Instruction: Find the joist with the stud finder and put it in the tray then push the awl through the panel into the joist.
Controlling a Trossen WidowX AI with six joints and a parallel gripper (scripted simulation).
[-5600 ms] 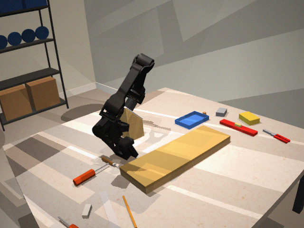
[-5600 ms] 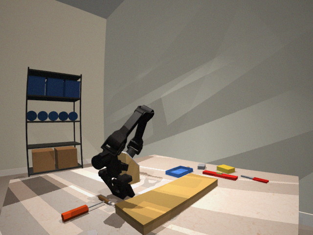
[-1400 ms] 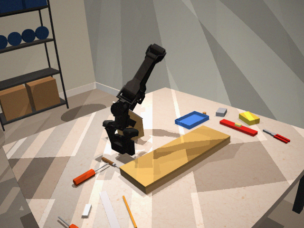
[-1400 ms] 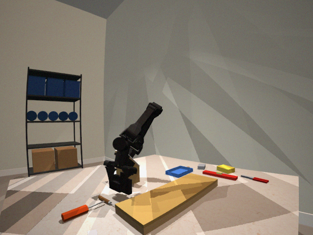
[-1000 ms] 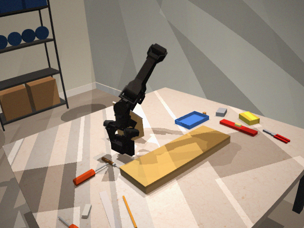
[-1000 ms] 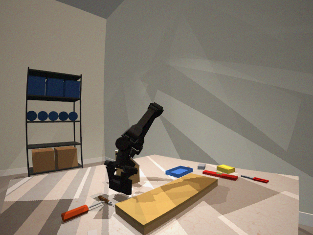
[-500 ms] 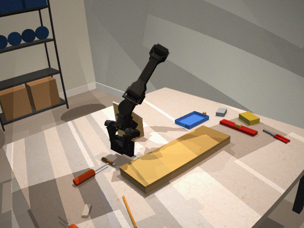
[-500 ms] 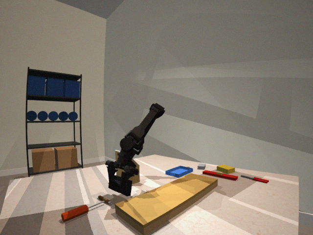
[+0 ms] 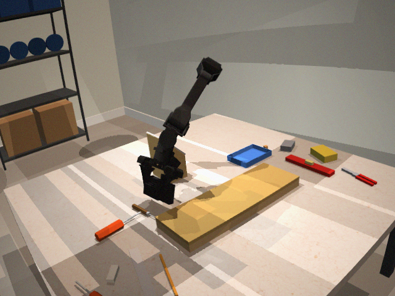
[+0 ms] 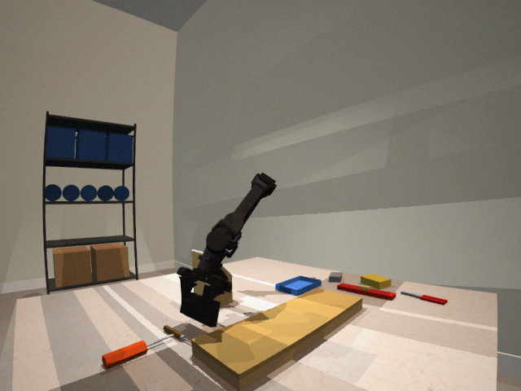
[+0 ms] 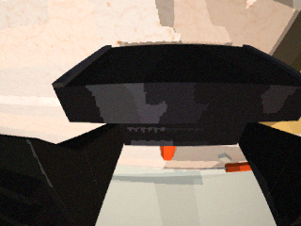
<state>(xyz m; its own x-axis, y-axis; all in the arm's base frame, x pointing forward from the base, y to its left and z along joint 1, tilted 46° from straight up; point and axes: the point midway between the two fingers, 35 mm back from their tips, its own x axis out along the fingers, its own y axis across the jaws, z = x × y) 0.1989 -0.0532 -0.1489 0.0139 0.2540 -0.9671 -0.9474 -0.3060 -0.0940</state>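
The stud finder lies 1 cm ahead of my gripper tip, 1 cm to the left of it and 1 cm below it. Round my gripper tip: pencil (33 cm ahead, 12 cm to the right, 7 cm below); ruler (32 cm ahead, 18 cm to the right, 7 cm below); awl (2 cm ahead, 4 cm to the right, 7 cm below).
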